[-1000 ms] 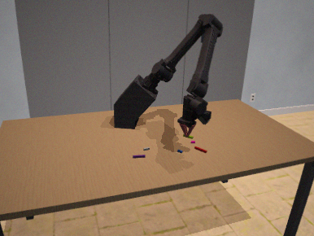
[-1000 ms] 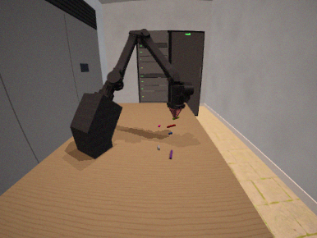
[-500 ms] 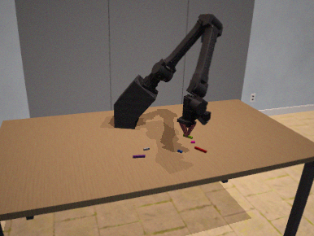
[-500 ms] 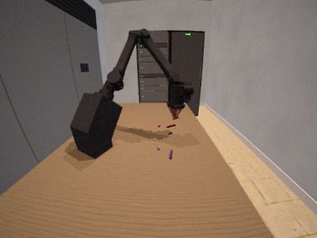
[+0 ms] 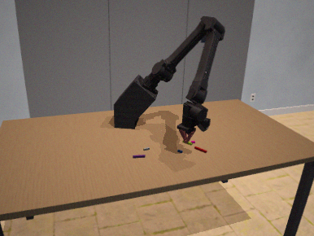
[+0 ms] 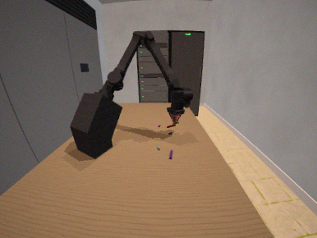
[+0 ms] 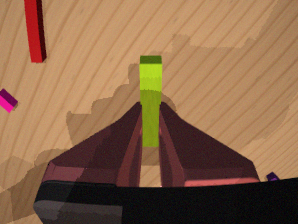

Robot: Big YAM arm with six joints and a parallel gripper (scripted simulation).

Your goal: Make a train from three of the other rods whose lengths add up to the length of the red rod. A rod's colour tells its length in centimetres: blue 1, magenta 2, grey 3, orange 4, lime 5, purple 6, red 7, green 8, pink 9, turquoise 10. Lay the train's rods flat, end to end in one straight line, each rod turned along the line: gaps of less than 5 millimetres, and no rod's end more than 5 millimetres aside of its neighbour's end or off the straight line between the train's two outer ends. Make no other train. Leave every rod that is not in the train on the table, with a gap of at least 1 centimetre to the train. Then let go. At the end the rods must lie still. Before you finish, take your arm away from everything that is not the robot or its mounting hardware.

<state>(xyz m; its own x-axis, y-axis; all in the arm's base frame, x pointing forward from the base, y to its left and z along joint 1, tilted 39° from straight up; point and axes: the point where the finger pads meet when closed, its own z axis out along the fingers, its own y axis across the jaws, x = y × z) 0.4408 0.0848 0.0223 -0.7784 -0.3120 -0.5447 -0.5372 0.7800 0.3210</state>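
The red rod is 20 mm behind my hand, 90 mm to the left of it and 70 mm below it. From my hand the other things lie so: grey rod (100 mm behind, 170 mm to the right, 70 mm below); then magenta rod (100 mm behind, 90 mm to the left, 70 mm below); then lime rod (10 mm ahead, 10 mm below).
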